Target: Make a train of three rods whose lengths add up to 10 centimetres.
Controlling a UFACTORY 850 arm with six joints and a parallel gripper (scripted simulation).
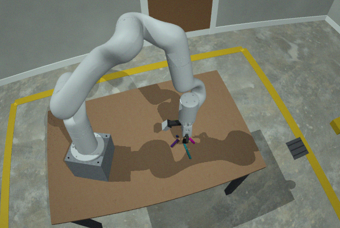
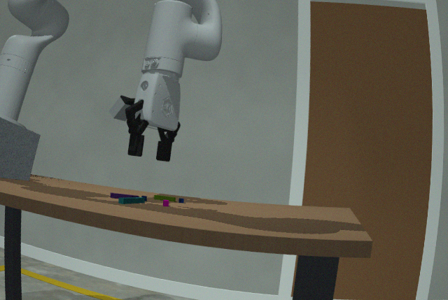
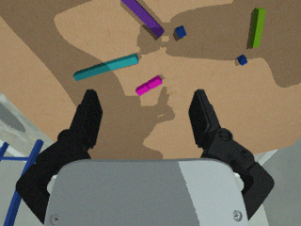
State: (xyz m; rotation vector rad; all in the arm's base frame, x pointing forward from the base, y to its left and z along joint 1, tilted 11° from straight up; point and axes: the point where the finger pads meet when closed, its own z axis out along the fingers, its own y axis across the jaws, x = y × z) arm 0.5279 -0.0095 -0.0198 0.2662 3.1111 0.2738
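Now: the purple rod 9 cm below my hand and 6 cm behind it. From my hand the other things lie so: lime rod (15 cm to the left, 9 cm below, 3 cm behind); turquoise rod (9 cm below, 6 cm to the right).
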